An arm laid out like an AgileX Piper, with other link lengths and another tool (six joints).
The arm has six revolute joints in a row. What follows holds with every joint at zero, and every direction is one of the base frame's.
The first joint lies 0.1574 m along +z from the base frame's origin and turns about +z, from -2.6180 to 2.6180 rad.
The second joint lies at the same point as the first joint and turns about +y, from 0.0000 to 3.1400 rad.
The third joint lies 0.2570 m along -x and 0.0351 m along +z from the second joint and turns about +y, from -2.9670 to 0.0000 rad.
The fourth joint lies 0.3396 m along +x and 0.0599 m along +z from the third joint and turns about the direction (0.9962, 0, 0.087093), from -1.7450 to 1.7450 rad.
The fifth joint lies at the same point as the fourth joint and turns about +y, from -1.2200 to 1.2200 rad.
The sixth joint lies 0.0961 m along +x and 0.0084 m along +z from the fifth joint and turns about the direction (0.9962, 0, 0.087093), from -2.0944 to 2.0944 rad.
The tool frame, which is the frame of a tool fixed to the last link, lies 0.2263 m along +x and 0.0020 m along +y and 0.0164 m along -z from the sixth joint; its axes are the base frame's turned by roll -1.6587, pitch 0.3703 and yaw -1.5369 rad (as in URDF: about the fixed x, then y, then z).
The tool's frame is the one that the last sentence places.
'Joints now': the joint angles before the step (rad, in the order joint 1, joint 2, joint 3, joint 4, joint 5, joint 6). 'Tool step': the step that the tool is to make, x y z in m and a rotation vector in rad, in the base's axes. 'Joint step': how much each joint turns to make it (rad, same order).
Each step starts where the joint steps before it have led.
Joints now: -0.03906, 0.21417, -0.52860, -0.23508, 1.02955, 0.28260
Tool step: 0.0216, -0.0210, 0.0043, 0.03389, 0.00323, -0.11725
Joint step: 0.00019, 0.15869, -0.06315, -0.10019, -0.05306, 0.16911
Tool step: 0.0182, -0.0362, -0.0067, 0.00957, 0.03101, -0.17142
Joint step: -0.00005, 0.19472, -0.07033, -0.16563, -0.01647, 0.23261
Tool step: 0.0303, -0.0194, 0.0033, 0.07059, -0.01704, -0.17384
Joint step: -0.00002, 0.22303, -0.13240, -0.09950, 0.00607, 0.25579
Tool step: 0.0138, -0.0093, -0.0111, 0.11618, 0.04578, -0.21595
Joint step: -0.00032, 0.23575, -0.18334, -0.01076, 0.12569, 0.21467
